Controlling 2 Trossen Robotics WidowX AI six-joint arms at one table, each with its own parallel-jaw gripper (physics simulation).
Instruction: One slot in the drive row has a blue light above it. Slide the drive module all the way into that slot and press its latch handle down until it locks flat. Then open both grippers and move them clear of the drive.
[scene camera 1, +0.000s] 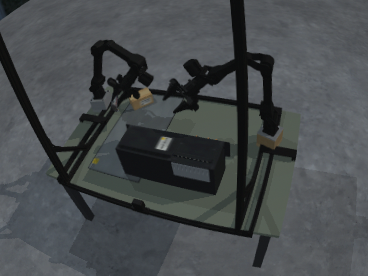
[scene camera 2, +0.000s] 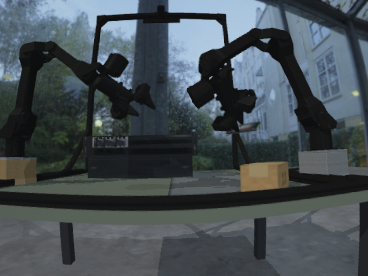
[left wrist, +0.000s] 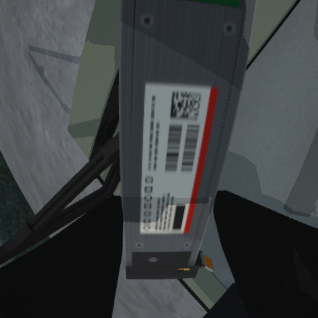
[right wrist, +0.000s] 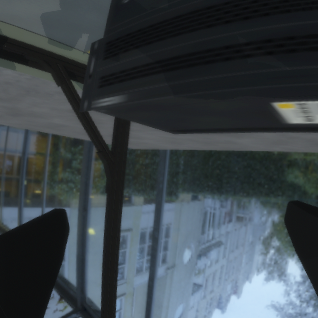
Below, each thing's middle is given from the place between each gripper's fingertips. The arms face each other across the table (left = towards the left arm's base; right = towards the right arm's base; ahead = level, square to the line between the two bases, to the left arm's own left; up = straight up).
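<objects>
With the grey mat (scene camera 1: 158, 115) here, my left hand is 18 cm above it and 9 cm to the left of it. The cardboard box (scene camera 2: 262, 175) is 15 cm below my left hand and 21 cm ahead of it.
My right hand is 250 mm above the grey mat, 240 mm to the right of it and 30 mm short of it. The cardboard box is 330 mm to the left of my right hand, 240 mm ahead of it and 220 mm below it.
</objects>
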